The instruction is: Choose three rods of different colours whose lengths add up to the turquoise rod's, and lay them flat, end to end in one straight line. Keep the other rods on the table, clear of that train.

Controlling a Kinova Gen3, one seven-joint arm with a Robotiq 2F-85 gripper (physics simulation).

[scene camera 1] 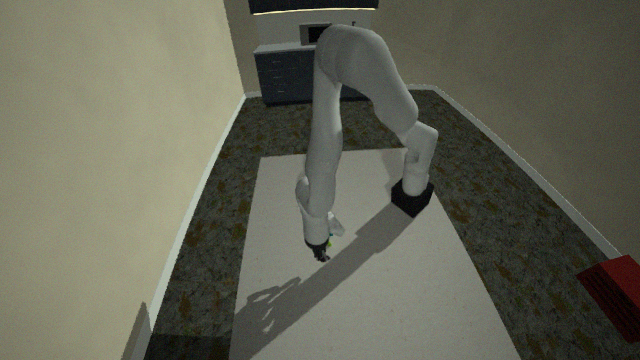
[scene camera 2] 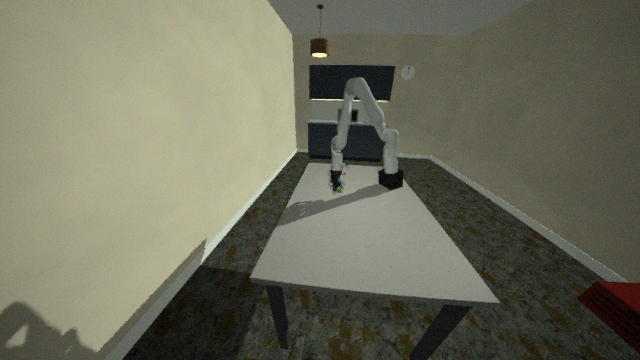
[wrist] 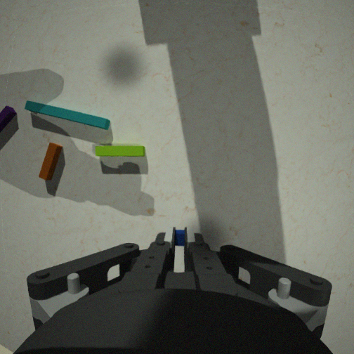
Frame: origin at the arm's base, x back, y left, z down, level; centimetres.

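Seen in the pictures: gripper, fingertip midpoint: (scene camera 1: 318, 257) (scene camera 2: 334, 190); arm's base, link origin: (scene camera 1: 412, 186) (scene camera 2: 390, 170).
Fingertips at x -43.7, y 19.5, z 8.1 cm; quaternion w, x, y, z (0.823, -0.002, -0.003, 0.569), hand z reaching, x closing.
Observation:
Pixels of each thing's top centre, then the offset from my fingertips to it. Level surfaces: height alone.
- lime green rod, top centre: (scene camera 2: 340, 189) dz +4.0, dx +4.8, dy -8.6 cm
- small magenta piece, top centre: (scene camera 2: 344, 173) dz +4.0, dx +11.1, dy -40.6 cm
- table, surface height: dz +5.0 cm
My gripper (wrist: 179, 238) (scene camera 1: 324, 259) (scene camera 2: 336, 189) is shut on a blue rod (wrist: 180, 237); a small part of the rod shows between the fingertips, and its length is hidden. In the wrist view the turquoise rod (wrist: 67, 115) lies at the upper left. A lime green rod (wrist: 120, 151) (scene camera 2: 340, 190) lies below its right end, apart from it. An orange rod (wrist: 51, 161) lies below the turquoise rod's left half, at a steep angle. Part of a purple rod (wrist: 6, 118) shows at the left edge. The gripper is to the right of and below these rods in the wrist view.
A small magenta piece (scene camera 2: 344, 174) shows behind the gripper in scene camera 2. The arm's black base (scene camera 1: 412, 198) (scene camera 2: 391, 178) stands at the right edge of the table (scene camera 1: 400, 300) (scene camera 2: 380, 250). The arm's shadow crosses the table. A red box (scene camera 1: 615, 290) stands off the table at the right.

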